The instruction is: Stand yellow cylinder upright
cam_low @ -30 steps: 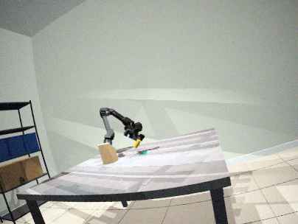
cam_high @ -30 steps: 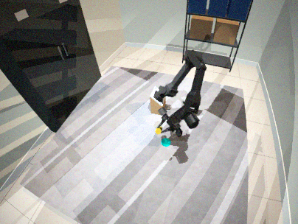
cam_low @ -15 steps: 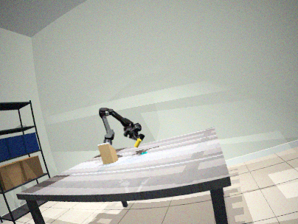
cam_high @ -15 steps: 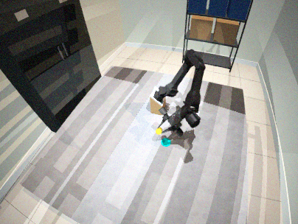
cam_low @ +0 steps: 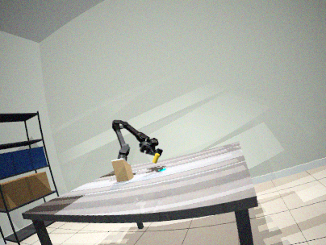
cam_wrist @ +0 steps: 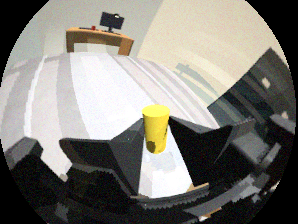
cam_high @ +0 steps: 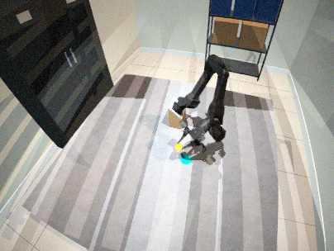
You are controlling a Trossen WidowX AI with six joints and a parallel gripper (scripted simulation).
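Now: gripper tip 12 cm above the cyan circle and 4 cm to the right of it. The rest, counted from my gripper tip: yellow tall cylinder 2 cm below, 1 cm behind.
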